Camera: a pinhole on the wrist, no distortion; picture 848 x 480 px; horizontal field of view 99.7 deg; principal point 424.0 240.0 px. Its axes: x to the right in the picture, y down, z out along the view. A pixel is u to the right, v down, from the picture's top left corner.
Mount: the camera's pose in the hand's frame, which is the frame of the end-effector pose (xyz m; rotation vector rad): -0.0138 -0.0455 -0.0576 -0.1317 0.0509 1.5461
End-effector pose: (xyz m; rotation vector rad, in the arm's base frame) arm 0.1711 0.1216 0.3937 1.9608 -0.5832 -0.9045
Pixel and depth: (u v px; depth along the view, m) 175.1 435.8 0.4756
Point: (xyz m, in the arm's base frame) -0.3456 0.2637 0.0819
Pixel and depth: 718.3 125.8 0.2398
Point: 0.0710 -0.0903 0.4683
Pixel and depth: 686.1 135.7 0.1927
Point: 0.0942 -0.0246 0.4378
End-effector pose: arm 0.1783 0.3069 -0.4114 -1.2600 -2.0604 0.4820
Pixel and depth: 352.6 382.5 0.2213
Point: 0.0603 0.1821 -0.5285
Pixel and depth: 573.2 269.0 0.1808
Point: 0.1429 0.3025 -0.5346
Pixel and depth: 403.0 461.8 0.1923
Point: 0.1124 0.1696 -0.5324
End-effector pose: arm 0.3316 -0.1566 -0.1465 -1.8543 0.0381 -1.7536
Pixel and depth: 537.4 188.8 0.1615
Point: 0.4308 -0.1397 -0.1511
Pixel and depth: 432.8 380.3 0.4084
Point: 0.6226 0.0386 -0.3175
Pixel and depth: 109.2 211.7 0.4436
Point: 0.5880 0.3305 0.0192
